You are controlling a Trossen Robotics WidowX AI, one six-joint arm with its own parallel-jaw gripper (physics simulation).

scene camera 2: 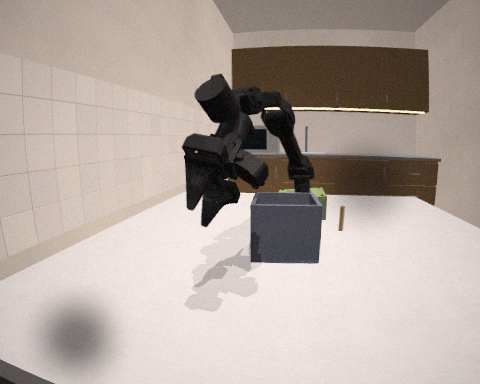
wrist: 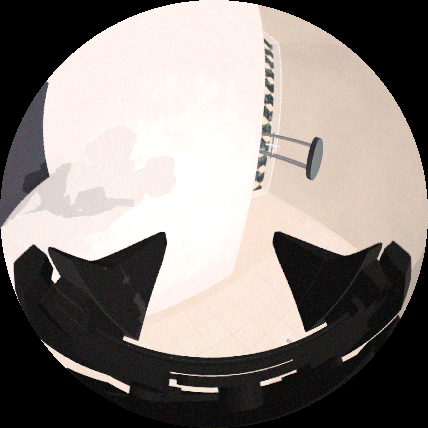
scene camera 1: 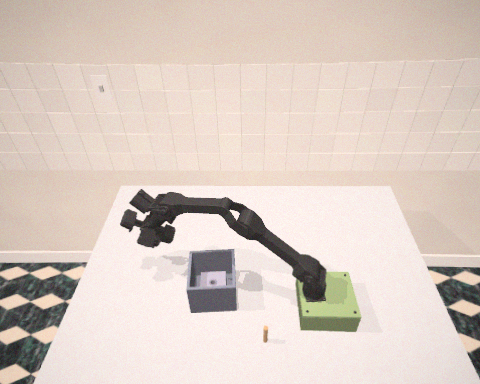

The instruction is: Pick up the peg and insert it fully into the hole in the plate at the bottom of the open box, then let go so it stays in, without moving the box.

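Places are measured from the arm's base along level axes (x right, y down, z ahead), in centimetres.
Pixels of known places: gripper, fingertip midpoint: point(scene camera 2: 197, 218) point(wrist: 220, 238); arm's base at its link origin: point(scene camera 1: 314, 293).
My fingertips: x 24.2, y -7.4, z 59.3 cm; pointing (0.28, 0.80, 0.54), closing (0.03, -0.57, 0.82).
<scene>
For each thing: its top centre in the pictures, then the offset to it from my fingertips. "spot": a spot on its surface instead. Level surfaces: height alone.
- orange-brown peg at its top centre: point(scene camera 2: 342, 206) point(scene camera 1: 265, 327) dx -34.9, dy +7.6, dz -41.9 cm
- open grey box at its top centre: point(scene camera 2: 285, 198) point(scene camera 1: 211, 268) dx -15.6, dy +1.8, dz -25.6 cm
- light plate at its top centre: point(scene camera 1: 213, 281) dx -15.6, dy +9.5, dz -25.6 cm
- dark hole at a spot on its surface: point(scene camera 1: 213, 282) spot: dx -14.7, dy +11.1, dz -25.6 cm
- white table at its surface level: dy +15.6 cm
An orange-brown peg point(scene camera 1: 265, 334) point(scene camera 2: 342, 218) stands upright on the table, between the open box and the robot's base and towards the front in scene camera 1. The open grey box point(scene camera 1: 212, 299) point(scene camera 2: 285, 232) point(wrist: 20, 145) stands on the table. A light plate point(scene camera 1: 220, 276) with a dark hole point(scene camera 1: 213, 282) lies at its bottom. My gripper point(scene camera 1: 139, 230) point(scene camera 2: 198, 216) point(wrist: 220, 238) is open and empty, high above the table, on the far side of the box from the base. The peg does not show in the wrist view.
The arm reaches over the white table point(scene camera 1: 150, 340) from the green base block point(scene camera 1: 330, 322). A tiled wall point(scene camera 1: 215, 115) stands behind the table in scene camera 1. A round-topped stool point(wrist: 315, 158) shows beyond the table edge in the wrist view.
</scene>
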